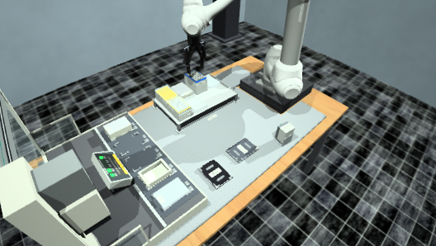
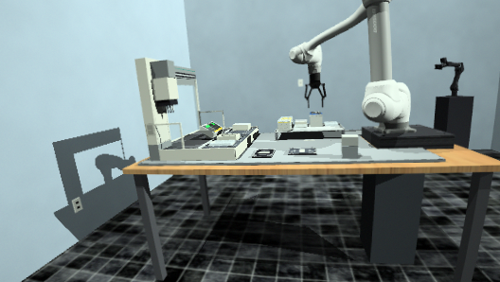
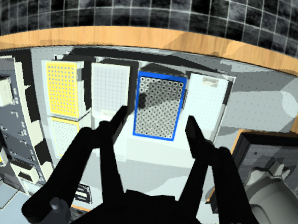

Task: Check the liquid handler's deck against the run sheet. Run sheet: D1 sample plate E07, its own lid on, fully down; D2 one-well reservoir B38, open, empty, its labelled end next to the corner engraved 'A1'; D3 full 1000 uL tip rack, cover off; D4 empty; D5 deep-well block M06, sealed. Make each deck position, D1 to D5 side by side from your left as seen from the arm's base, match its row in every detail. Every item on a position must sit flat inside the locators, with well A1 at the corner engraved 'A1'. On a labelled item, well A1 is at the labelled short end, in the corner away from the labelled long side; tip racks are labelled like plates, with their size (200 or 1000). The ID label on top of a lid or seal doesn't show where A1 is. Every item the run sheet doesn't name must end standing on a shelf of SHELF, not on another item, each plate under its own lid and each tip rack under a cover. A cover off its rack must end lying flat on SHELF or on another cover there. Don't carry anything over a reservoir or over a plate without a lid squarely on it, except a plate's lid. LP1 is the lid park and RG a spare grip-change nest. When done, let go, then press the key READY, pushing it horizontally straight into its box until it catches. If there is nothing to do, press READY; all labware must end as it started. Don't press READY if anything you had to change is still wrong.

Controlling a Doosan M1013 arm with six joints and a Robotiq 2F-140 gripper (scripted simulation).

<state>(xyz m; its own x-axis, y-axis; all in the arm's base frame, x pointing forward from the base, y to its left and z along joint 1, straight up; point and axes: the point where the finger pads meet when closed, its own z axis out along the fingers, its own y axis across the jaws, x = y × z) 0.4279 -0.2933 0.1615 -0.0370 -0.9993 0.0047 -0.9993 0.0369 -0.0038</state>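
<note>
My hand is 10 mm past the blue-rimmed tip rack, 10 mm to the right of it and 90 mm above it. From my hand the other things lie so: clear cover: 220 mm ahead, 130 mm to the left, 90 mm below; then yellow-rimmed tip rack: 220 mm ahead, 130 mm to the left, 110 mm below; then shelf: 60 mm ahead, 70 mm to the left, 160 mm below.
</note>
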